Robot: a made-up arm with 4 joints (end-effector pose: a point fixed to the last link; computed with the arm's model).
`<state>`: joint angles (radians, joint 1 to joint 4).
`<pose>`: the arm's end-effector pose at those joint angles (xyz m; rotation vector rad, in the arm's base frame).
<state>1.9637 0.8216 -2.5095 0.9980</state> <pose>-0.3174 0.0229 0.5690 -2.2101 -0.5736 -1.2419</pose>
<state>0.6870 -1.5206 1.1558 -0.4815</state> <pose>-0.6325 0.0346 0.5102 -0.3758 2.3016 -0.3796</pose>
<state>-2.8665 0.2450 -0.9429 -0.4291</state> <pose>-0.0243 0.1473 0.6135 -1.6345 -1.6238 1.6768</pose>
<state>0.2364 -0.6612 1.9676 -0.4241</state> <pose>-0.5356 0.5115 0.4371 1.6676 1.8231 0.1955</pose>
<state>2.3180 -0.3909 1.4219 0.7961</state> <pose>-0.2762 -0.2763 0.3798 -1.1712 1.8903 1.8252</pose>
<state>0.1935 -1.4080 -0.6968 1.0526</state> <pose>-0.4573 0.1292 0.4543 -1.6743 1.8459 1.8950</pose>
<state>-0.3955 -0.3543 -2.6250 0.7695</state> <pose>-0.1913 0.3279 0.6857 -2.5179 1.5038 -0.3939</pose>
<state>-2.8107 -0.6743 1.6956 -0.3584</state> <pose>0.1743 -0.1224 0.7887 -2.2668 1.0482 0.0522</pose>
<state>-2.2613 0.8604 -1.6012 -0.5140</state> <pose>-0.0850 0.1802 0.7120 -0.4375 -1.8919 2.0288</pose>
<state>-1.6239 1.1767 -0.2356 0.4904</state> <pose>0.0311 0.1265 0.4747 1.0134 0.4313 -1.6056</pose>
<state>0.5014 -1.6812 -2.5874 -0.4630</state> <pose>-0.3882 0.3998 0.5728 -2.2743 -1.1340 1.1915</pose>
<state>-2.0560 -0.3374 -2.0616 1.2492</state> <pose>-0.1124 0.2003 0.6593 0.0885 2.1512 0.8981</pose>
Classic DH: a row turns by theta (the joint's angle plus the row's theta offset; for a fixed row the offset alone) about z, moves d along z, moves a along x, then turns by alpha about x. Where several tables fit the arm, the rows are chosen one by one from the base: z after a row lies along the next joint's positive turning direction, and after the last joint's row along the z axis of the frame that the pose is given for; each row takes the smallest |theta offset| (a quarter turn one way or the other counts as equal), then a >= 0, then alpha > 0; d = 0 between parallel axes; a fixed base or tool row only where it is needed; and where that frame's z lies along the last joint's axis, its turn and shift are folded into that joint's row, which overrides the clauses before.
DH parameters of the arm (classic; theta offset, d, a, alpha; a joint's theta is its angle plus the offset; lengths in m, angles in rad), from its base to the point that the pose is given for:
base (fixed): -1.323 0.3687 -0.2041 0.6199
joint 1: 1.1597 0.2044 -0.104 2.0922
joint 2: 0.9948 -0.2029 -0.1372 1.3674
joint 3: 0.9027 -0.0615 0.016 1.5708
joint 4: -0.0722 -0.2553 0.0341 -0.8872
tool (fixed): 1.6596 0.1066 0 0

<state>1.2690 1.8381 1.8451 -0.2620</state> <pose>-0.4245 0.4559 0.5609 1.2355 -0.0631 2.1631</pose>
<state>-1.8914 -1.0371 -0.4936 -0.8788</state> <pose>-0.1656 0.3648 0.6646 1.1853 1.7155 -0.8397</pose>
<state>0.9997 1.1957 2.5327 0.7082</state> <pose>-0.4773 0.3731 0.5532 1.4114 -0.7463 2.4712</pose>
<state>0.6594 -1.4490 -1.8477 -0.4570</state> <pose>-0.2962 0.2774 0.5485 -2.3954 -0.3254 0.8064</pose>
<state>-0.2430 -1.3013 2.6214 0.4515</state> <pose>-0.3118 0.5389 0.6893 2.6790 0.9489 0.2623</pose>
